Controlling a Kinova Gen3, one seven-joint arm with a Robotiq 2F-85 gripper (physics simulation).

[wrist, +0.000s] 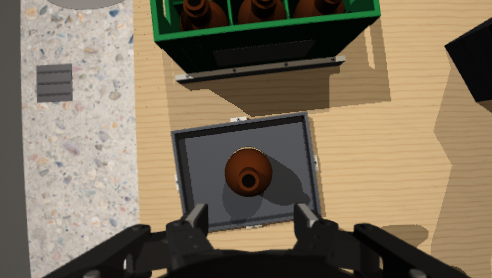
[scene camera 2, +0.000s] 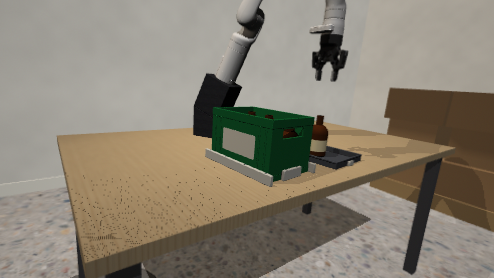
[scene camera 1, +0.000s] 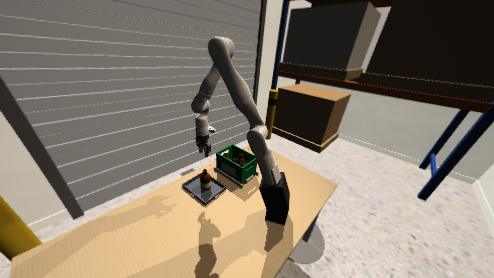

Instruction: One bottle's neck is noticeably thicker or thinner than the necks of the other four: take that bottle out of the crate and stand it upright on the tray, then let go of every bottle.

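A brown bottle with a pale label stands upright on the dark grey tray, near its middle. My gripper is open and empty, well above the tray and the bottle, touching neither. The green crate stands beside the tray. Several brown bottles stand in its compartments; three of their necks show at the top of the wrist view, and their lower parts are hidden by the crate walls.
Pale metal strips lie along the crate's base. Small pale clips hold the tray's edges. The arm's black base stands on the wooden table behind the crate in scene camera 2's view. Cardboard boxes stand beyond the table.
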